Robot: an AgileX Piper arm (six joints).
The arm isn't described. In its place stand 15 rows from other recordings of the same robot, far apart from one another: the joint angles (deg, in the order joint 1, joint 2, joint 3, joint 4, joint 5, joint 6), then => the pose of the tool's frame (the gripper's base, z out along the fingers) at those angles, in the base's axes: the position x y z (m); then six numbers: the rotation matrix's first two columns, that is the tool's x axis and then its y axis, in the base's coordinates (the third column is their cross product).
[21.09 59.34 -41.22 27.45 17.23 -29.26] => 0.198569 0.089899 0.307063 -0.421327 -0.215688 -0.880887 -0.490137 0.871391 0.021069
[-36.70 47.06 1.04 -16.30 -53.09 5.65] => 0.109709 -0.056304 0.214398 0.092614 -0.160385 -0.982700 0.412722 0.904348 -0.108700
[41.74 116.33 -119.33 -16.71 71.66 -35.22] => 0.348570 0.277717 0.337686 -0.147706 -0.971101 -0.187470 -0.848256 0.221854 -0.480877
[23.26 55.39 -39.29 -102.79 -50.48 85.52] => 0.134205 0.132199 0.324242 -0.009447 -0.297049 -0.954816 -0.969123 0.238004 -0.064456
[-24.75 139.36 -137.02 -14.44 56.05 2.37] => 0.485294 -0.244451 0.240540 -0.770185 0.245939 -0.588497 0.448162 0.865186 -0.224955
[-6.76 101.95 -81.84 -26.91 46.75 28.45] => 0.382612 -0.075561 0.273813 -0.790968 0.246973 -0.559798 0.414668 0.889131 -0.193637
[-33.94 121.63 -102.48 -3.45 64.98 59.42] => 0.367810 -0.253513 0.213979 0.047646 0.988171 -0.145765 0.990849 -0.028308 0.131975
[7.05 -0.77 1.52 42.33 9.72 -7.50] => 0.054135 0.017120 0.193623 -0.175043 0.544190 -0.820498 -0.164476 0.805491 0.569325
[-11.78 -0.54 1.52 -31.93 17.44 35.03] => 0.049982 -0.025158 0.181437 -0.158276 0.108586 -0.981406 0.366831 0.929263 0.043657
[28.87 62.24 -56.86 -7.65 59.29 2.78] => 0.179719 0.087194 0.333339 -0.745432 -0.433641 -0.506248 -0.443675 0.889572 -0.108693
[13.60 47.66 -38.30 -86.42 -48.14 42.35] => 0.130768 0.101230 0.360191 0.587289 -0.321052 -0.742979 -0.655066 0.350608 -0.669300
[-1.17 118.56 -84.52 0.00 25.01 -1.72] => 0.452144 -0.009234 0.176393 -0.809646 -0.013486 -0.586764 -0.003884 0.999837 -0.017620
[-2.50 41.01 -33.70 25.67 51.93 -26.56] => 0.118376 0.025895 0.282510 -0.737950 -0.132017 -0.661817 -0.305409 0.939838 0.153066
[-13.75 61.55 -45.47 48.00 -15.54 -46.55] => 0.227740 -0.074380 0.362218 -0.006327 0.008365 -0.999945 0.426362 0.904539 0.004869
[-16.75 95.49 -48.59 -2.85 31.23 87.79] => 0.280091 -0.086748 0.162261 0.220066 0.974296 -0.048137 0.937140 -0.197459 0.287712
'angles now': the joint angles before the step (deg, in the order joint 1, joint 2, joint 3, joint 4, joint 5, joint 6). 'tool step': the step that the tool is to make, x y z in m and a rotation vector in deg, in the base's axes. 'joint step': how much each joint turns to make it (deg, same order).
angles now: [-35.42 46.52 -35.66 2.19 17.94 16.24]
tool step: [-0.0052 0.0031 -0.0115 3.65 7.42 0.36]
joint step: [-0.01 0.01 0.00 -1.33 8.15 -0.03]
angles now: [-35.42 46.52 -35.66 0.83 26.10 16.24]
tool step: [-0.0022 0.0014 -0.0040 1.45 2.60 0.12]
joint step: [-0.01 0.00 0.02 -0.23 2.94 -0.12]
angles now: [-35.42 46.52 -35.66 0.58 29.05 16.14]
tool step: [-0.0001 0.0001 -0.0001 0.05 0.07 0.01]
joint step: [0.01 -0.02 0.00 0.00 0.10 0.00]
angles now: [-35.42 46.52 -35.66 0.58 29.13 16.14]
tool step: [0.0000 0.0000 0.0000 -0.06 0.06 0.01]
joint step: [0.04 0.00 -0.01 -0.15 0.02 0.08]
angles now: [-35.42 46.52 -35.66 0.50 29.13 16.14]
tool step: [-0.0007 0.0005 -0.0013 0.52 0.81 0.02]
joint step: [0.01 0.01 0.01 -0.05 0.94 0.01]
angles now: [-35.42 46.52 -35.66 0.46 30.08 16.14]
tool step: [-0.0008 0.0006 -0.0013 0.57 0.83 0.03]
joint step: [0.00 -0.01 0.01 0.01 1.01 -0.04]
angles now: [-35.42 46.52 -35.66 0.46 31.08 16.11]
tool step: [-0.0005 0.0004 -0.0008 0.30 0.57 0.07]
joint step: [0.02 -0.01 0.00 -0.03 0.64 -0.07]
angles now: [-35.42 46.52 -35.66 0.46 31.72 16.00]
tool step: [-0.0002 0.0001 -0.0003 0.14 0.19 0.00]
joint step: [-0.03 0.00 0.00 0.04 0.23 -0.05]
